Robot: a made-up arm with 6 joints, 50 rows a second.
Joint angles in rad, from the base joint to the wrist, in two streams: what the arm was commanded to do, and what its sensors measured. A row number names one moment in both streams.
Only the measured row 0 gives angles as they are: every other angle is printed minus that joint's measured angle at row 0.
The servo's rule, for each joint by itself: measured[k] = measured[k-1] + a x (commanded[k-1-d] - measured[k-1]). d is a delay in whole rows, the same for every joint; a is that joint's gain. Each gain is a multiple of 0.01, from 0.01 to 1. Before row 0 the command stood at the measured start. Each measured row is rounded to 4 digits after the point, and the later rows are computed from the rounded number. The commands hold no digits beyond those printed.
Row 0, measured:
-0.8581 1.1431 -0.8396 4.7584 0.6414 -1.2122
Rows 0 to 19, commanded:
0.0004 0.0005 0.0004 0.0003 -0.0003 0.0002
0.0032 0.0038 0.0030 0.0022 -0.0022 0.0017
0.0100 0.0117 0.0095 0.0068 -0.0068 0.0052
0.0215 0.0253 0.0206 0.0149 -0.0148 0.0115
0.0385 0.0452 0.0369 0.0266 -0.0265 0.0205
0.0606 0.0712 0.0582 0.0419 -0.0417 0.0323
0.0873 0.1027 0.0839 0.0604 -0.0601 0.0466
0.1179 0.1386 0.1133 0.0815 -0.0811 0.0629
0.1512 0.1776 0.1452 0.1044 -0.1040 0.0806
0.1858 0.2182 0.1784 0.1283 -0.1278 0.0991
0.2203 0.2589 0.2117 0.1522 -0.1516 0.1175
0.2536 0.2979 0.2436 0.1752 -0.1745 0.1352
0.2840 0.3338 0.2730 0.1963 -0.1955 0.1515
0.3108 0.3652 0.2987 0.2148 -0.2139 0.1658
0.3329 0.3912 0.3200 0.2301 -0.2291 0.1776
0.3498 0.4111 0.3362 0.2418 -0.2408 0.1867
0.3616 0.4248 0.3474 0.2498 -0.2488 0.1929
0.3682 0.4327 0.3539 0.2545 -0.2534 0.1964
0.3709 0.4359 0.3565 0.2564 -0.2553 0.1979
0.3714 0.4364 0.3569 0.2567 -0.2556 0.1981
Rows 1 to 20, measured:
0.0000 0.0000 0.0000 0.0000 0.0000 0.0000
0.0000 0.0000 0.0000 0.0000 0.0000 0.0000
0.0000 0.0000 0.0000 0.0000 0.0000 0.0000
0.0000 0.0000 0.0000 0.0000 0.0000 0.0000
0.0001 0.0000 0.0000 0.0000 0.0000 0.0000
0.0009 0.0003 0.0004 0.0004 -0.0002 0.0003
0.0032 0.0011 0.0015 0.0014 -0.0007 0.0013
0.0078 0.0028 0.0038 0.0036 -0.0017 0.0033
0.0155 0.0058 0.0078 0.0073 -0.0034 0.0067
0.0268 0.0104 0.0138 0.0128 -0.0061 0.0118
0.0419 0.0169 0.0222 0.0204 -0.0099 0.0188
0.0609 0.0254 0.0331 0.0302 -0.0149 0.0276
0.0835 0.0361 0.0466 0.0421 -0.0211 0.0382
0.1091 0.0488 0.0624 0.0559 -0.0286 0.0504
0.1369 0.0635 0.0803 0.0713 -0.0372 0.0638
0.1661 0.0799 0.0999 0.0879 -0.0468 0.0781
0.1956 0.0977 0.1207 0.1052 -0.0572 0.0928
0.2244 0.1164 0.1421 0.1227 -0.0682 0.1074
0.2515 0.1356 0.1634 0.1399 -0.0795 0.1214
0.2761 0.1549 0.1841 0.1562 -0.0908 0.1345
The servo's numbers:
d 4
a 0.25 0.07 0.12 0.16 0.07 0.20

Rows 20 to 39, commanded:
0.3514 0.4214 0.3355 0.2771 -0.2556 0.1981
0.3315 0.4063 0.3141 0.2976 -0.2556 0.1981
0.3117 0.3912 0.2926 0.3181 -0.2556 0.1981
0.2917 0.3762 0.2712 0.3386 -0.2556 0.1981
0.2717 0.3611 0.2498 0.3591 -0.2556 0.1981
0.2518 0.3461 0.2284 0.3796 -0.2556 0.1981
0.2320 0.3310 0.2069 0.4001 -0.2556 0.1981
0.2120 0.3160 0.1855 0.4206 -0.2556 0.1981
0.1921 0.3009 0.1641 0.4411 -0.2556 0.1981
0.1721 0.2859 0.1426 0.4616 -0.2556 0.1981
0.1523 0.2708 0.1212 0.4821 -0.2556 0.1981
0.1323 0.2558 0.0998 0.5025 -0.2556 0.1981
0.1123 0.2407 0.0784 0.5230 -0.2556 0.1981
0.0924 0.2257 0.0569 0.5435 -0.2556 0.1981
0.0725 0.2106 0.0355 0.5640 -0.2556 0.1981
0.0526 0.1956 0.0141 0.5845 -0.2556 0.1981
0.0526 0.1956 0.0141 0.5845 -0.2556 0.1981
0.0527 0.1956 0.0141 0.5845 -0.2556 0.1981
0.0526 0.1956 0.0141 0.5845 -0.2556 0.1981
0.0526 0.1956 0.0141 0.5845 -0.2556 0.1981
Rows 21 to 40, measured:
0.2975 0.1738 0.2037 0.1712 -0.1019 0.1462
0.3152 0.1919 0.2217 0.1845 -0.1125 0.1562
0.3291 0.2090 0.2379 0.1960 -0.1225 0.1645
0.3397 0.2249 0.2522 0.2057 -0.1318 0.1712
0.3426 0.2387 0.2622 0.2171 -0.1405 0.1766
0.3398 0.2504 0.2684 0.2300 -0.1486 0.1809
0.3328 0.2603 0.2713 0.2441 -0.1561 0.1843
0.3225 0.2684 0.2713 0.2592 -0.1631 0.1871
0.3098 0.2749 0.2687 0.2752 -0.1696 0.1893
0.2953 0.2799 0.2639 0.2919 -0.1756 0.1911
0.2795 0.2835 0.2571 0.3092 -0.1812 0.1925
0.2626 0.2858 0.2485 0.3270 -0.1864 0.1936
0.2450 0.2869 0.2384 0.3453 -0.1912 0.1945
0.2268 0.2868 0.2269 0.3639 -0.1957 0.1952
0.2082 0.2857 0.2142 0.3828 -0.1999 0.1958
0.1892 0.2836 0.2005 0.4020 -0.2038 0.1963
0.1700 0.2806 0.1858 0.4214 -0.2074 0.1967
0.1506 0.2768 0.1703 0.4409 -0.2108 0.1970
0.1311 0.2722 0.1541 0.4606 -0.2139 0.1972
0.1115 0.2668 0.1373 0.4804 -0.2168 0.1974

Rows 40 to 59, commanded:
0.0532 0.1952 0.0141 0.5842 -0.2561 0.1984
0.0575 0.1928 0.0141 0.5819 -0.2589 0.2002
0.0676 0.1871 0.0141 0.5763 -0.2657 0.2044
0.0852 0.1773 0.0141 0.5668 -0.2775 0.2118
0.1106 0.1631 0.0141 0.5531 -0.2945 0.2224
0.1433 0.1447 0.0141 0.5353 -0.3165 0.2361
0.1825 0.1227 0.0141 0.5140 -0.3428 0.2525
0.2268 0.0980 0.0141 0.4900 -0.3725 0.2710
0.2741 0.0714 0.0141 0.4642 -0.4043 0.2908
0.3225 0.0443 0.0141 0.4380 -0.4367 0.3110
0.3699 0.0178 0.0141 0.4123 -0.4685 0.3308
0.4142 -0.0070 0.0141 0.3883 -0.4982 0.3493
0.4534 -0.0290 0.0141 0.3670 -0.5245 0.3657
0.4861 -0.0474 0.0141 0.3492 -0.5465 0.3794
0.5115 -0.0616 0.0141 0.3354 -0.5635 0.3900
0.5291 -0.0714 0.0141 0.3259 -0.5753 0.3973
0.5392 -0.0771 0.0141 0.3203 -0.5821 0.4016
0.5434 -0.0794 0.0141 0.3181 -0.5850 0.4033
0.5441 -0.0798 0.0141 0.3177 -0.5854 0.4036
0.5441 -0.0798 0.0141 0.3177 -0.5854 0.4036
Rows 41 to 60, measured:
0.0968 0.2618 0.1225 0.4971 -0.2195 0.1975
0.0858 0.2572 0.1095 0.5111 -0.2220 0.1976
0.0775 0.2529 0.0981 0.5228 -0.2244 0.1977
0.0713 0.2489 0.0880 0.5327 -0.2266 0.1978
0.0668 0.2451 0.0791 0.5409 -0.2287 0.1979
0.0645 0.2414 0.0713 0.5475 -0.2308 0.1984
0.0653 0.2376 0.0644 0.5521 -0.2332 0.1996
0.0703 0.2334 0.0584 0.5545 -0.2363 0.2020
0.0804 0.2285 0.0531 0.5543 -0.2404 0.2061
0.0961 0.2226 0.0484 0.5513 -0.2457 0.2121
0.1177 0.2156 0.0443 0.5453 -0.2525 0.2202
0.1450 0.2074 0.0407 0.5365 -0.2609 0.2304
0.1773 0.1979 0.0375 0.5249 -0.2709 0.2425
0.2136 0.1871 0.0347 0.5110 -0.2825 0.2562
0.2527 0.1752 0.0322 0.4952 -0.2955 0.2711
0.2931 0.1624 0.0300 0.4781 -0.3097 0.2867
0.3332 0.1490 0.0281 0.4603 -0.3247 0.3025
0.3714 0.1353 0.0264 0.4425 -0.3402 0.3179
0.4064 0.1215 0.0249 0.4254 -0.3558 0.3323
0.4371 0.1080 0.0236 0.4095 -0.3712 0.3453

